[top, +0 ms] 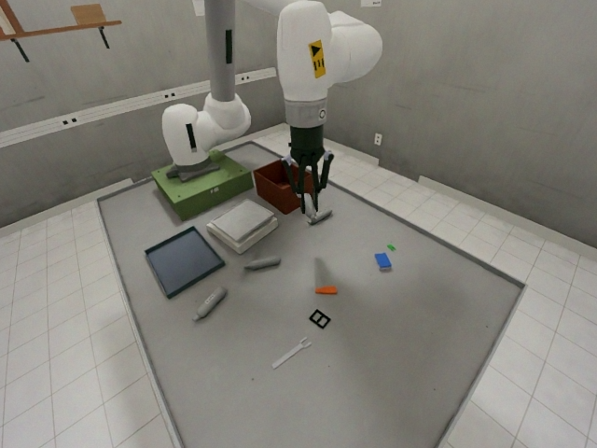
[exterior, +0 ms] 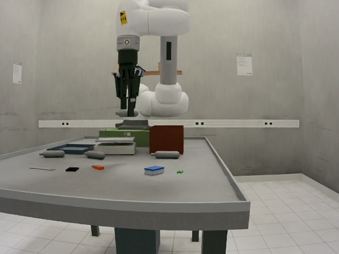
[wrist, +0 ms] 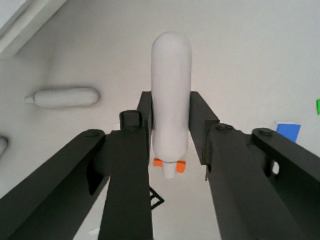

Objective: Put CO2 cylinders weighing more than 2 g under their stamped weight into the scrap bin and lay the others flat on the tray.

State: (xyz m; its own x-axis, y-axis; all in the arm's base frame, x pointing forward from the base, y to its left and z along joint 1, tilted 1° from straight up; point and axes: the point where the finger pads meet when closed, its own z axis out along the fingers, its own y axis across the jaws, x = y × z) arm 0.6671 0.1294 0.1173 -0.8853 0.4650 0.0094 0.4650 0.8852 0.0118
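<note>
Now: the scale plate 230 mm behind my hand, 120 mm to the right of it and 150 mm below it. From my hand the other things lie so: orange piece 150 mm ahead, 70 mm to the right, 200 mm below; then grey CO2 cylinder 60 mm behind, 180 mm to the right, 200 mm below; then blue block 190 mm ahead, 130 mm to the left, 190 mm below.
</note>
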